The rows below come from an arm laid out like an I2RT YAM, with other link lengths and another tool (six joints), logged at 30 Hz.
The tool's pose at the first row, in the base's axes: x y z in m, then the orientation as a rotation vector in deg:
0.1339 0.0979 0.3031 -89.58 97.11 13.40
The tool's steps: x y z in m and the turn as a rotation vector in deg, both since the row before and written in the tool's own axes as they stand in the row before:
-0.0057 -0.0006 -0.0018 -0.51 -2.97 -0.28
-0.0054 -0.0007 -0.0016 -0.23 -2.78 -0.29
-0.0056 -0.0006 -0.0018 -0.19 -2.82 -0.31
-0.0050 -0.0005 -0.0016 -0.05 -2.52 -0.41
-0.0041 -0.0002 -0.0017 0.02 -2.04 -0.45
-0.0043 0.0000 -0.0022 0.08 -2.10 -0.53
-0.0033 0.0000 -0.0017 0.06 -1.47 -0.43
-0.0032 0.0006 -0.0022 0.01 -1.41 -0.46
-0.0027 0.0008 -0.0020 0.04 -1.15 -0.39
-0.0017 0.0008 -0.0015 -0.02 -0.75 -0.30
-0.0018 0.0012 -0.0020 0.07 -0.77 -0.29
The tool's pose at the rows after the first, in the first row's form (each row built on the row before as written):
0.1332 0.1010 0.3082 -89.09 94.65 15.90
0.1326 0.1037 0.3132 -88.43 92.28 17.97
0.1317 0.1062 0.3185 -87.71 89.85 19.99
0.1307 0.1082 0.3233 -87.05 87.56 21.59
0.1295 0.1094 0.3274 -86.53 85.61 22.75
0.1278 0.1103 0.3318 -85.98 83.54 23.84
0.1264 0.1108 0.3352 -85.62 82.05 24.55
0.1243 0.1109 0.3385 -85.34 80.58 25.23
0.1222 0.1108 0.3412 -85.09 79.37 25.75
0.1205 0.1106 0.3429 -84.99 78.54 26.09
0.1182 0.1100 0.3447 -84.80 77.71 26.38

